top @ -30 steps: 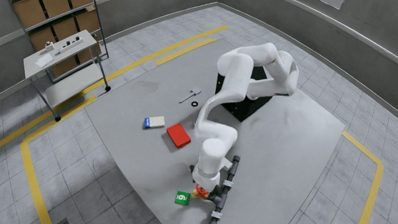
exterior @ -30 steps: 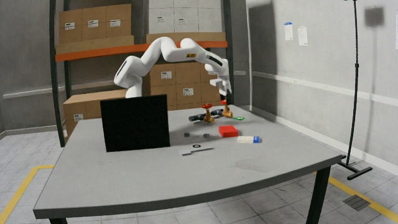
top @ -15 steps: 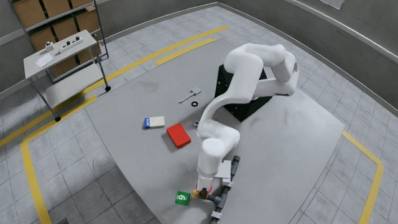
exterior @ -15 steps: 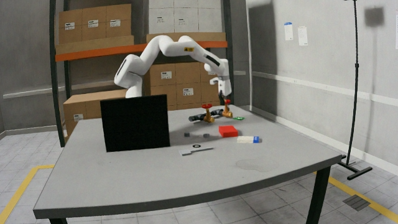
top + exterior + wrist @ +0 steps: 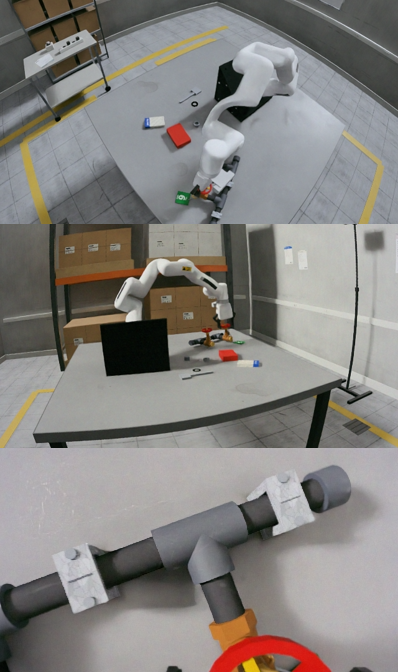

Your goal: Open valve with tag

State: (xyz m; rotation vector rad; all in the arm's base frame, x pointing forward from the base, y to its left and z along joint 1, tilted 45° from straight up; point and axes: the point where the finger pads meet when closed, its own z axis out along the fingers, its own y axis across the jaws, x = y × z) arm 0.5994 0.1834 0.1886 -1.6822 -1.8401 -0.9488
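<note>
My gripper is now 110 mm above the green tag, 70 mm short of it and 30 mm to the left of it. Round my hand: grey nut 320 mm to the right, 230 mm behind, 110 mm below; white-and-blue box 470 mm to the right, 110 mm below, 50 mm behind; red block 320 mm to the right, 110 mm behind, 100 mm below.
</note>
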